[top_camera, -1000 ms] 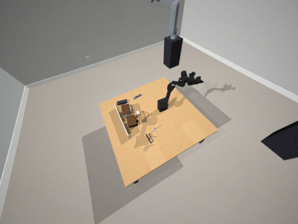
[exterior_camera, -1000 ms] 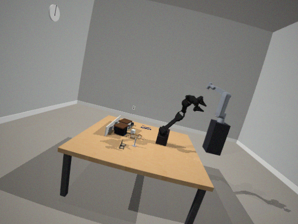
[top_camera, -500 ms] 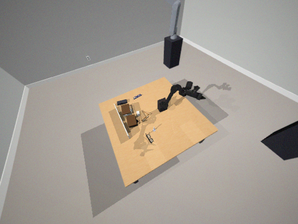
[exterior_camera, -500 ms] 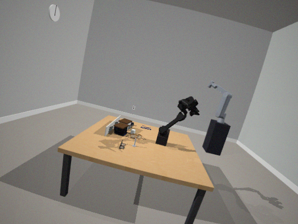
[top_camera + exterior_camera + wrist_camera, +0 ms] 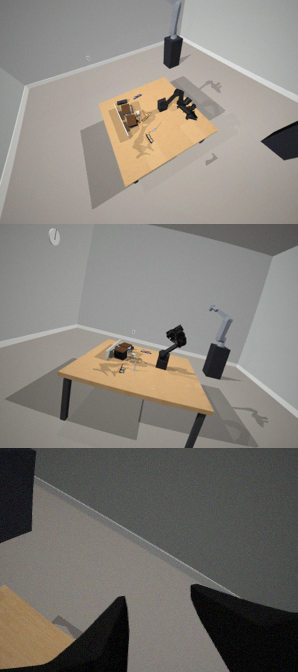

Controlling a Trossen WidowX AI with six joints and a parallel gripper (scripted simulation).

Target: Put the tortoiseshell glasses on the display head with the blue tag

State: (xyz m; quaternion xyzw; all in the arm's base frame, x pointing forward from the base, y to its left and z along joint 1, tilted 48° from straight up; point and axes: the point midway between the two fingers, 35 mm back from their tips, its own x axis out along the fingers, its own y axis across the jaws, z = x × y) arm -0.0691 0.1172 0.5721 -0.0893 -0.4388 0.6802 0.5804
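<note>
Right now my gripper tip is 330 mm short of the small grey stand, 290 mm to the left of it and 400 mm above it. The rest, counted from my gripper tip: dark case 540 mm ahead, 990 mm to the right, 410 mm below; then white back panel 660 mm ahead, 640 mm to the right, 370 mm below; then white block 400 mm ahead, 640 mm to the right, 400 mm below.
</note>
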